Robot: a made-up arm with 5 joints.
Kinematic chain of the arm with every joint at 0, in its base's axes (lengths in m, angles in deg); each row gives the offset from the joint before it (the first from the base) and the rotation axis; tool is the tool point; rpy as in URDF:
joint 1: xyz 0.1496 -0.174 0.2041 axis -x
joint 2: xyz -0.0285 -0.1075 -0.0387 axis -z
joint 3: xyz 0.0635 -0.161 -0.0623 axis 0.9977 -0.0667 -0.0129
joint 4: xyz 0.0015 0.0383 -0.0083 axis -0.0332 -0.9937 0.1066
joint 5: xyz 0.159 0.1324 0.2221 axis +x
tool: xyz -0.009 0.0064 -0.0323 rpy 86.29 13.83 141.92
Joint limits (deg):
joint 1: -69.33..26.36
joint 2: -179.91..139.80
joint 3: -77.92..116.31
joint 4: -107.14..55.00
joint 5: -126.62..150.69
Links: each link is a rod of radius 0.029 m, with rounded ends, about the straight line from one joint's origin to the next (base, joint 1, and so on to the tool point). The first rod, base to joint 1, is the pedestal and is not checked.
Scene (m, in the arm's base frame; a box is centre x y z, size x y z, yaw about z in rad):
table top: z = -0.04
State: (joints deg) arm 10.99 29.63 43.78 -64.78 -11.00
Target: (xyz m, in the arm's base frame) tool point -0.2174 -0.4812 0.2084
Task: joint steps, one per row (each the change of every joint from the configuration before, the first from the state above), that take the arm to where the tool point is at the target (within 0.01 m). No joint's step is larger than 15 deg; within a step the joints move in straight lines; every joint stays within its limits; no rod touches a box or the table.
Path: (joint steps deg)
1: -4.80 14.40 8.94 9.05 -0.82
2: -4.80 14.41 8.94 9.05 -0.81
3: -4.81 14.40 8.94 9.05 -0.82
4: -4.80 14.41 8.94 9.05 -0.81
5: -4.80 14.40 8.94 9.05 -0.82

